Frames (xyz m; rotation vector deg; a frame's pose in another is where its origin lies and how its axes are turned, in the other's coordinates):
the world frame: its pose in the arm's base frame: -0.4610 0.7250 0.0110 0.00 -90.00 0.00
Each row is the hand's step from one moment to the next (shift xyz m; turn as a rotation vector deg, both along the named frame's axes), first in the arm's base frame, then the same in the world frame.
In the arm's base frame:
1: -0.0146 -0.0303 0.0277 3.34 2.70 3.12
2: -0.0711 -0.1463 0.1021 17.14 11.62 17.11
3: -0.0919 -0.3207 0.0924 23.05 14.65 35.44
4: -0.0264 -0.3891 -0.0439 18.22 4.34 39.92
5: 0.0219 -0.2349 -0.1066 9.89 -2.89 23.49
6: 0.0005 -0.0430 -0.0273 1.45 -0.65 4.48
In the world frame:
1: 0.0277 -0.0303 0.0146 3.12 2.70 -3.34
2: 0.1021 -0.1463 0.0711 17.11 11.62 -17.14
3: 0.0924 -0.3207 0.0919 35.44 14.65 -23.05
4: -0.0439 -0.3891 0.0264 39.92 4.34 -18.22
5: -0.1066 -0.2349 -0.0219 23.49 -2.89 -9.89
6: -0.0273 -0.0430 -0.0005 4.48 -0.65 -1.45

